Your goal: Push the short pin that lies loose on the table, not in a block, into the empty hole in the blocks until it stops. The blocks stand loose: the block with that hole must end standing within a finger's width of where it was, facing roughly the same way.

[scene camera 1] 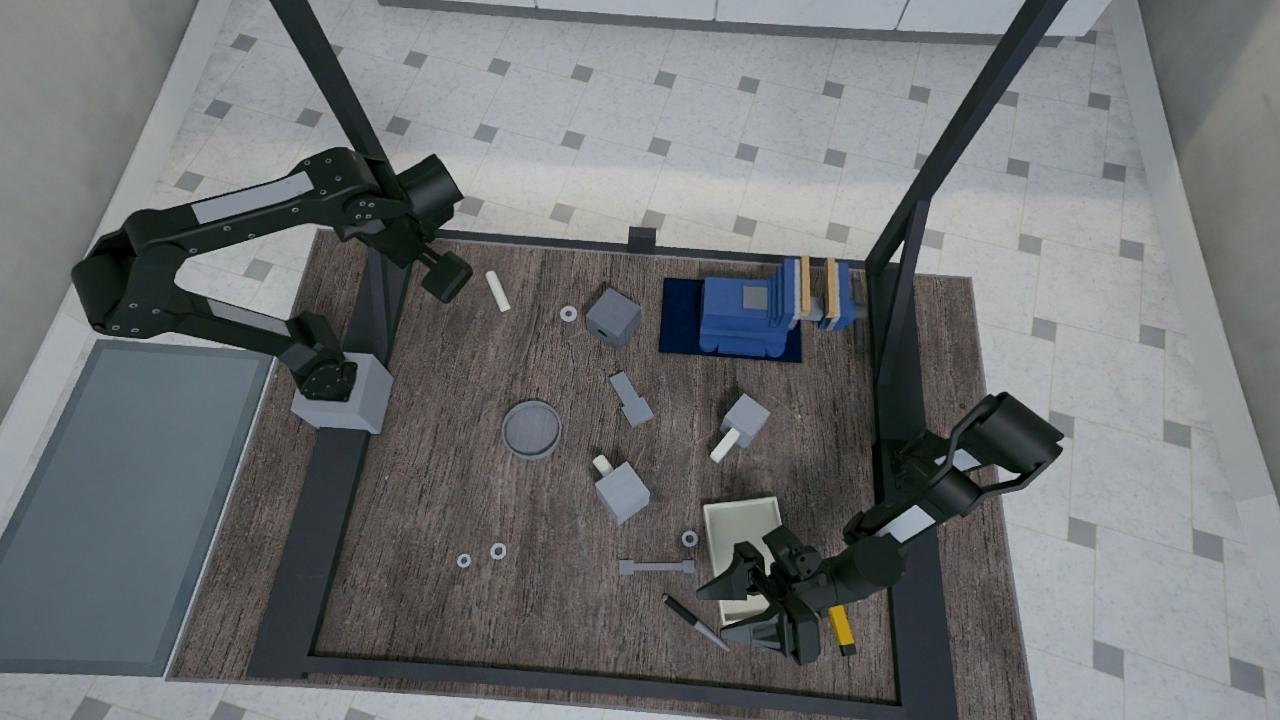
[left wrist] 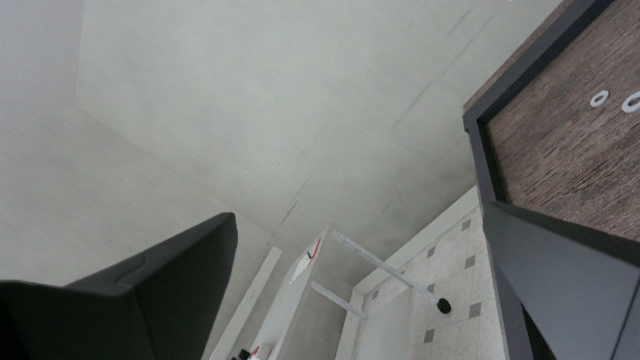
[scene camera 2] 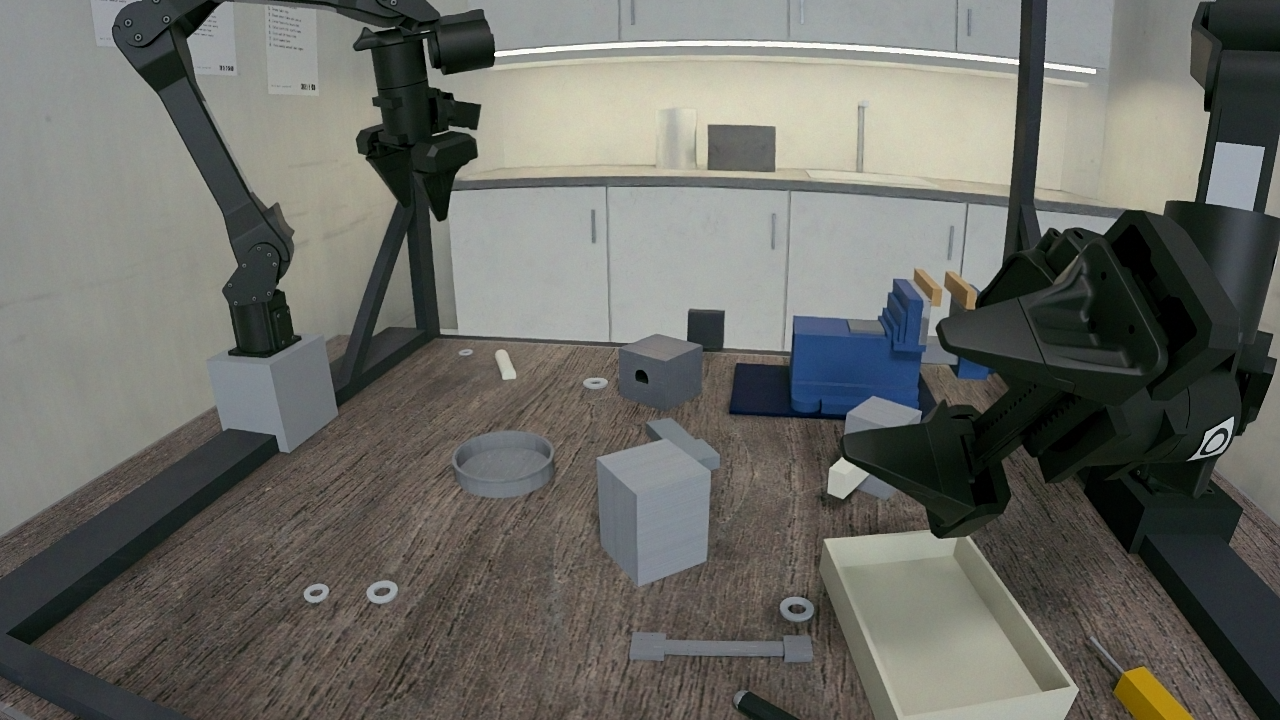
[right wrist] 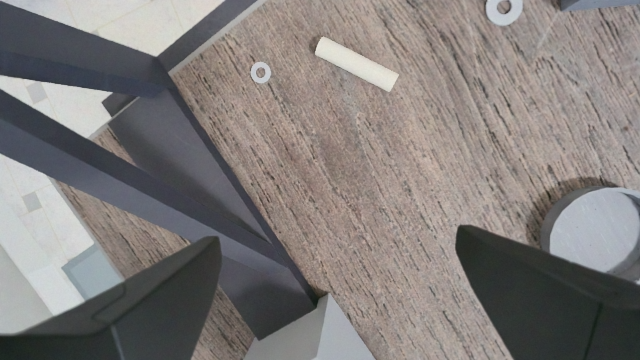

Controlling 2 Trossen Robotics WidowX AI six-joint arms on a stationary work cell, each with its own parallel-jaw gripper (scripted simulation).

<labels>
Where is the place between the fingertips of my right gripper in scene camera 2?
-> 423,213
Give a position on a round dish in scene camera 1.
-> At 533,427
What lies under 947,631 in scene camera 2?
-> A cream tray.
</labels>
